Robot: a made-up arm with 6 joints.
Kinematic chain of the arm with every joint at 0, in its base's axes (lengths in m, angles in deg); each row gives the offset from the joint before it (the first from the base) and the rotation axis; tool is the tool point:
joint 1: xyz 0 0 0.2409 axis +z
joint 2: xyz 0 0 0 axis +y
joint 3: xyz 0 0 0.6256 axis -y
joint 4: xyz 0 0 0 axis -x
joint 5: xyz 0.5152 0 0 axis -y
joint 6: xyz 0 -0.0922 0 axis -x
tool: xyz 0 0 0
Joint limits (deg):
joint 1: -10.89..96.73
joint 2: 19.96..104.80
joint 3: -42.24..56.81
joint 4: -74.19..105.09
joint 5: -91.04..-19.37
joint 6: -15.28..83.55
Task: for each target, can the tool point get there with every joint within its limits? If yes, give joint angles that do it. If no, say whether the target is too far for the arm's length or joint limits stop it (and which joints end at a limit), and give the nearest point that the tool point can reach.
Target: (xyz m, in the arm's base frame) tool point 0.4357 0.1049 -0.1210
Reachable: yes | joints 25.17 78.64 -33.15 11.36 -79.61 14.14
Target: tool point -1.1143 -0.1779 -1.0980
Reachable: no: too far | nearest point -0.0651 0.3469 -0.3766 | short by 1.377 m
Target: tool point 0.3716 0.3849 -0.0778
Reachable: yes | joints 55.13 71.99 -29.43 22.99 -56.18 28.92
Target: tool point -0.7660 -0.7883 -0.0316
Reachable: no: joint limits stop it (at a limit: joint 1, joint 2, joint 3) | nearest point 0.1289 -0.1049 -0.1588 | short by 1.133 m
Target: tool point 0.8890 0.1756 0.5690
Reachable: yes | joints 13.45 40.34 14.43 67.04 -39.01 39.88
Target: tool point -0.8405 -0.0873 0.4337
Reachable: no: joint limits stop it (at a limit: joint 1, joint 2, joint 3, joint 4) | nearest point -0.0190 0.3757 0.3318 | short by 0.948 m
